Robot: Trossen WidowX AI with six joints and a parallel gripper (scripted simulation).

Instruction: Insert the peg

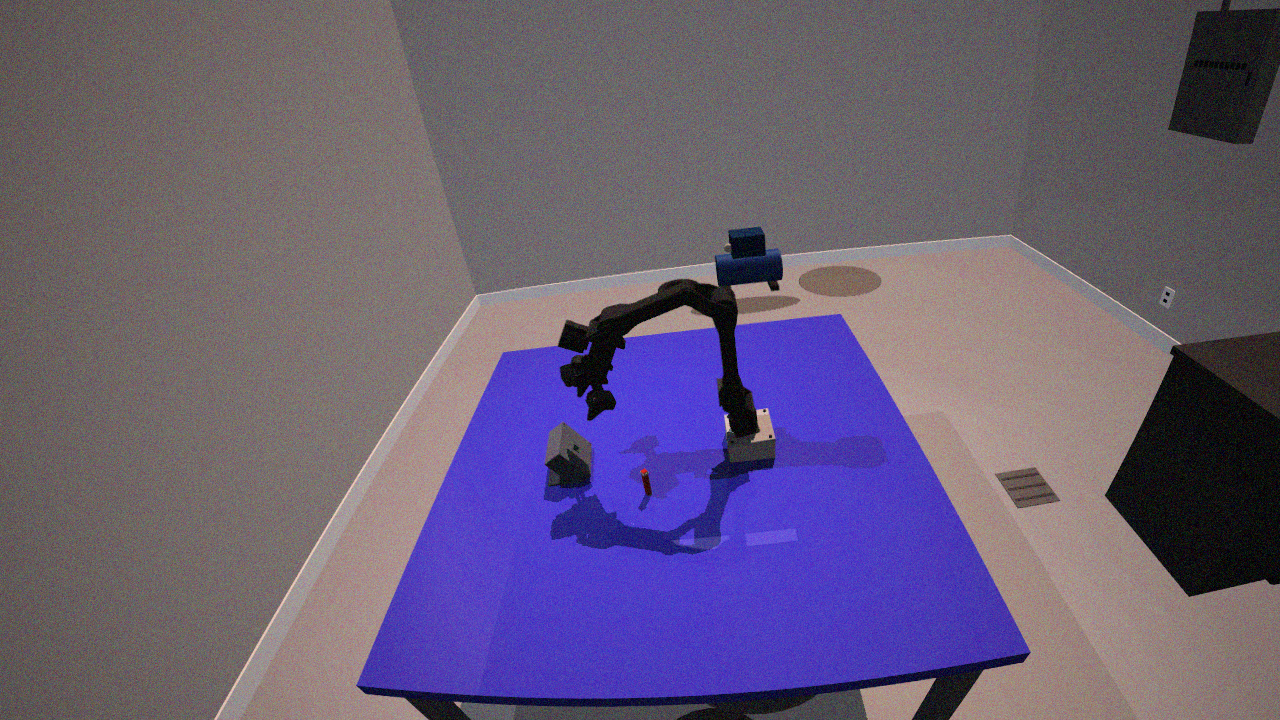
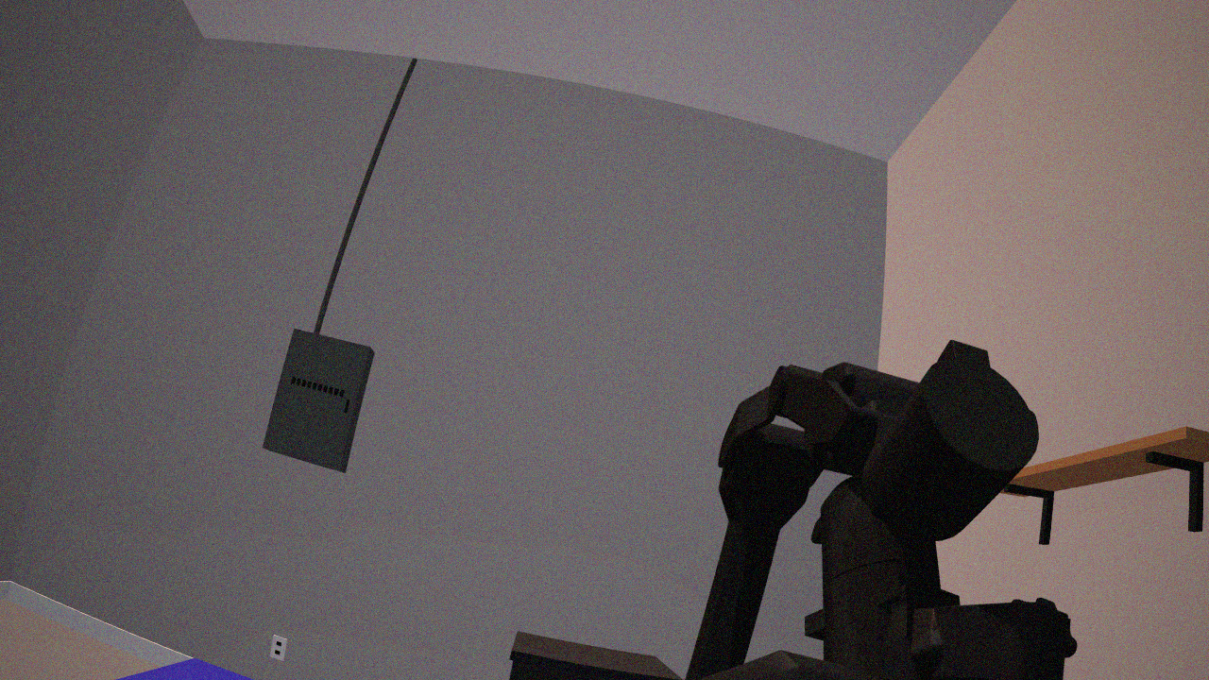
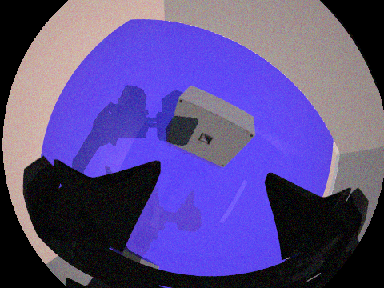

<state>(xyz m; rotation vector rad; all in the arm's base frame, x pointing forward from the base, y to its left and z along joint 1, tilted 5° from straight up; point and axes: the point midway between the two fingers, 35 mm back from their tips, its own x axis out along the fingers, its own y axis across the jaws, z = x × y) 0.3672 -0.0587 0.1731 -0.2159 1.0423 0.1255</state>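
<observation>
My gripper tip is 150 mm to the right of the red peg, 130 mm above it and 120 mm past it. Also, from my gripper tip: grey sloped panel 140 mm below, 70 mm ahead.
</observation>
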